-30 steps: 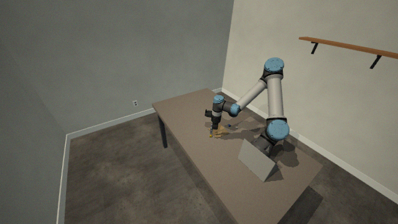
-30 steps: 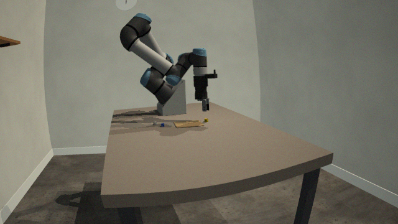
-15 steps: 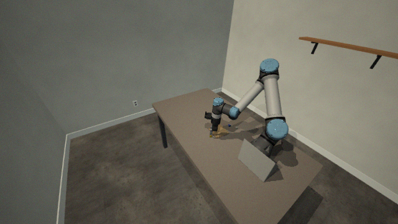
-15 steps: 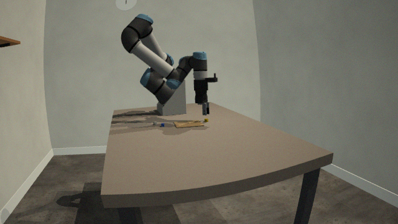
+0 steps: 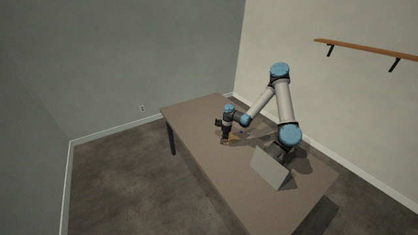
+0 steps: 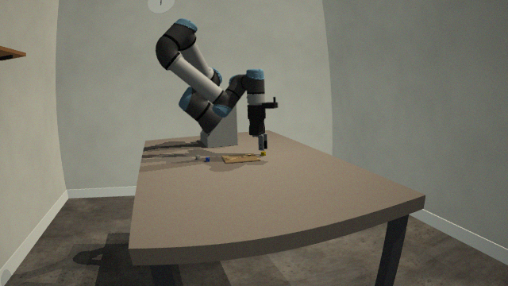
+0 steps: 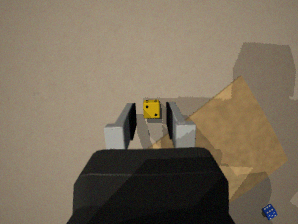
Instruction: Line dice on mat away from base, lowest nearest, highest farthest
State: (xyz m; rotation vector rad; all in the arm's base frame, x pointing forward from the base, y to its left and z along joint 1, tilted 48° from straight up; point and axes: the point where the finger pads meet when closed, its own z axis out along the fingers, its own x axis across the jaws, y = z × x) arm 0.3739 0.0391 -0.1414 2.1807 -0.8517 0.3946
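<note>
Now: the yellow die 40 mm below my hand. The rest, counted from my hand: tan mat: 20 mm ahead, 110 mm to the right, 40 mm below; white die: 50 mm behind, 280 mm to the right, 40 mm below; blue die: 10 mm ahead, 240 mm to the right, 40 mm below.
</note>
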